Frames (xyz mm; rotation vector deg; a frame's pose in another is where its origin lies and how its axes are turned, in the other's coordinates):
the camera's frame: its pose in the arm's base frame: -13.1 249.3 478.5 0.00 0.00 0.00
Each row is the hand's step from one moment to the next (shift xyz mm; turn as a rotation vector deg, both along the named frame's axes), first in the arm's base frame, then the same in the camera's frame.
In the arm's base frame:
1: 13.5 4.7 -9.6 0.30 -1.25 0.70
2: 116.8 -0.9 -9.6 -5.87 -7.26 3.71
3: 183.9 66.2 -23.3 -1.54 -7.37 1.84
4: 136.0 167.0 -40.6 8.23 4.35 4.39
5: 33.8 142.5 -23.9 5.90 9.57 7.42
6: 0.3 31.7 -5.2 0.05 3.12 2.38
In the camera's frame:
1: 13.5 4.7 -9.6 0.30 -1.25 0.70
2: 116.8 -0.9 -9.6 -5.87 -7.26 3.71
3: 183.9 66.2 -23.3 -1.54 -7.37 1.84
4: 136.0 167.0 -40.6 8.23 4.35 4.39
5: 33.8 142.5 -23.9 5.90 9.57 7.42
6: 0.3 31.7 -5.2 0.05 3.12 2.38

